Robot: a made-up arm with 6 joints.
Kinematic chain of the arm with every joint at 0, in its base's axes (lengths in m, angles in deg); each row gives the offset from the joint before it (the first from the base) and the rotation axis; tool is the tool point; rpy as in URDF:
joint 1: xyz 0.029 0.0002 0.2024 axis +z
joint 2: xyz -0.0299 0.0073 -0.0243 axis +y
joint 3: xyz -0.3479 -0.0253 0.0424 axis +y
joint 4: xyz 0.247 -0.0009 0.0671 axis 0.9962 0 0.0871
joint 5: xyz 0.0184 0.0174 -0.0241 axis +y
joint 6: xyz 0.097 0.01 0.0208 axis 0.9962 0 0.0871
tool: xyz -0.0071 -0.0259 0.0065 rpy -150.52 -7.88 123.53
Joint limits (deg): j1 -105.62..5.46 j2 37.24..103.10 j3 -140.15..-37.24 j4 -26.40..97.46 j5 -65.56..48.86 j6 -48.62..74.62
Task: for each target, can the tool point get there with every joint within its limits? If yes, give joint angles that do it. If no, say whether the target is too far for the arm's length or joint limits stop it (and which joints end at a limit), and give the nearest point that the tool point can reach.
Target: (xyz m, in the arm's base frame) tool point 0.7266 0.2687 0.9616
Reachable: no: too far | nearest point 0.4103 0.0789 0.7215 | short by 0.440 m
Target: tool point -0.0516 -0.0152 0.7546
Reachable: yes | joints -3.33 43.53 -86.80 4.19 -25.43 5.44
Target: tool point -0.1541 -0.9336 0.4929
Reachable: no: too far | nearest point -0.0601 -0.4540 0.5011 | short by 0.489 m
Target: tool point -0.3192 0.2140 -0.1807
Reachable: no: joint limits stop it (at a limit: joint 1, joint 2, joint 3, joint 4, joint 5, joint 6) | nearest point -0.0751 -0.1792 0.2021 | short by 0.601 m
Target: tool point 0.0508 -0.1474 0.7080
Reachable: yes | joints -58.23 65.95 -84.37 57.73 -43.01 9.44
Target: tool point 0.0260 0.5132 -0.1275
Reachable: no: joint limits stop it (at a limit: joint 1, joint 2, joint 3, joint 5, joint 6) | nearest point 0.2542 0.0857 0.2196 | short by 0.596 m
